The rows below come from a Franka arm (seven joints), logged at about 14 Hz.
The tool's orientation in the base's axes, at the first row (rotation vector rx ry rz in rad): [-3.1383, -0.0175, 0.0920]
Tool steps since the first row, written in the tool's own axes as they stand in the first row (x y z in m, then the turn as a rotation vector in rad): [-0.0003, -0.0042, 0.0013, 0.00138, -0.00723, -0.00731]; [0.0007, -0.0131, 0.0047, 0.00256, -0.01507, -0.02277]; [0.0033, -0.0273, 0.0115, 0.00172, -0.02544, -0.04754]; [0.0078, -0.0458, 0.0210, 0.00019, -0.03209, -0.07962]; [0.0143, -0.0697, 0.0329, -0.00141, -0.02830, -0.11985]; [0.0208, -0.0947, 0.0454, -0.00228, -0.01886, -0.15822]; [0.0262, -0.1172, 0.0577, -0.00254, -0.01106, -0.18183]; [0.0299, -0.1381, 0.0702, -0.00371, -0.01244, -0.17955]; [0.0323, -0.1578, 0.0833, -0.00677, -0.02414, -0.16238]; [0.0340, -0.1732, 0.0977, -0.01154, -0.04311, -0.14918]
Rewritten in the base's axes. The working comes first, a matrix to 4 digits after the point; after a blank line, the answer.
The tool's axes in the first row as the columns of a matrix, in the base's axes (used below as rounded here):
[0.9982, 0.0111, -0.0586]
[0.0112, -0.9999, 0.0016]
[-0.0586, -0.0022, -0.9983]

[-0.0004, 0.0042, -0.0013, 0.00173, 0.00723, 0.00723]; [0.0003, 0.0131, -0.0047, 0.00372, 0.01506, 0.02261]; [0.0023, 0.0274, -0.0116, 0.00422, 0.02538, 0.04741]; [0.0060, 0.0459, -0.0213, 0.00450, 0.03196, 0.07954]; [0.0116, 0.0699, -0.0335, 0.00530, 0.02809, 0.11979]; [0.0171, 0.0950, -0.0463, 0.00679, 0.01858, 0.15813]; [0.0215, 0.1176, -0.0589, 0.00800, 0.01074, 0.18169]; [0.0242, 0.1385, -0.0715, 0.00668, 0.01211, 0.17949]; [0.0256, 0.1583, -0.0847, 0.00249, 0.02380, 0.16255]; [0.0263, 0.1737, -0.0991, -0.00326, 0.04274, 0.14970]
